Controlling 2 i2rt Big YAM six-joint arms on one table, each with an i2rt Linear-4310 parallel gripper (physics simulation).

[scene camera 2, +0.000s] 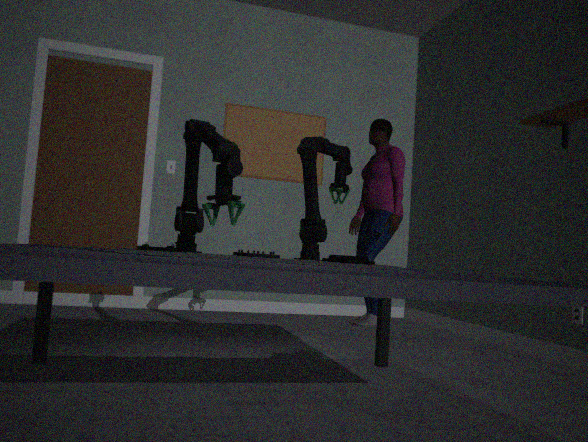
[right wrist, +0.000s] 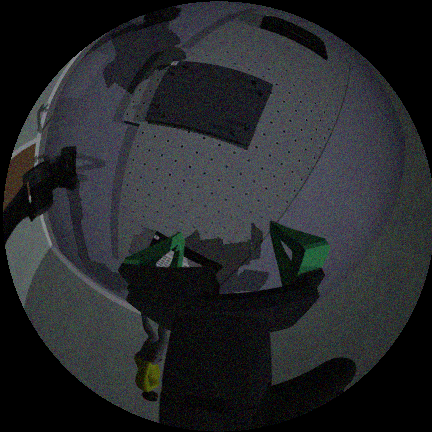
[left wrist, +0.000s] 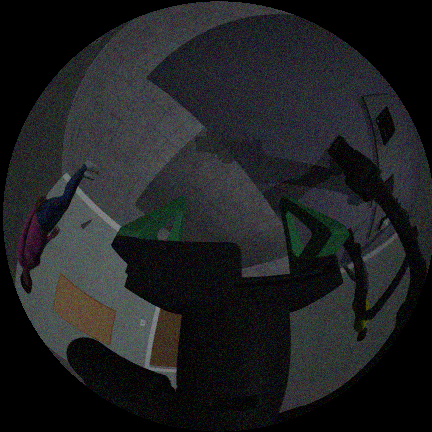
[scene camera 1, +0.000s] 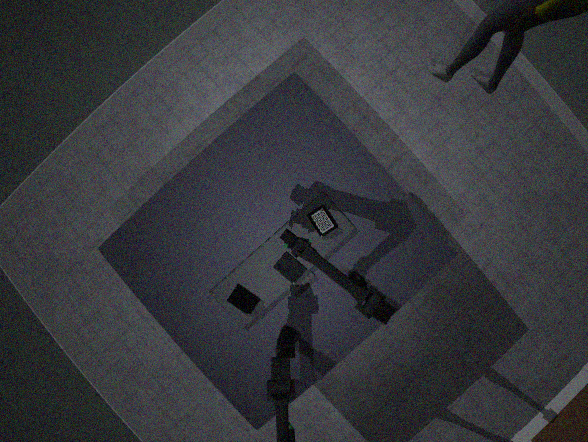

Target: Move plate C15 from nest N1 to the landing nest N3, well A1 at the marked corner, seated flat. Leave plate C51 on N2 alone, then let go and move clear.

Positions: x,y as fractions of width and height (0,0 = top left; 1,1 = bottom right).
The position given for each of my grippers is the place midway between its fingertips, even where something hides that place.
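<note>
Perforated board (scene camera 1: 0.44,0.62) visible; the right wrist view also shows the board (right wrist: 0.51,0.45), and the left wrist view shows the board (left wrist: 0.90,0.36). My left gripper (left wrist: 0.54,0.46) is open and holds nothing. My right gripper (scene camera 2: 0.38,0.51), visible in the right wrist view too as the right gripper (right wrist: 0.52,0.54), is open and likewise empty.
</note>
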